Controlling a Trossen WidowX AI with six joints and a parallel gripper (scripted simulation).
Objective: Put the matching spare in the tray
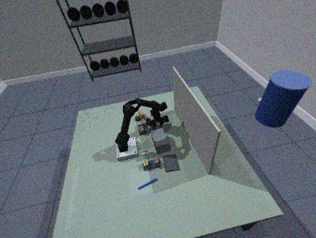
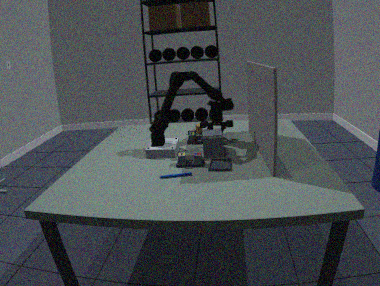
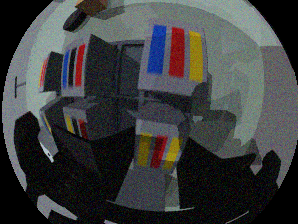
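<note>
My gripper tip is now 360 mm to the left of the tray, 20 mm short of it and 10 mm above it. Round my gripper tip: tall grey panel: 230 mm ahead, 210 mm above, 160 mm to the right; spare: 20 mm above.
</note>
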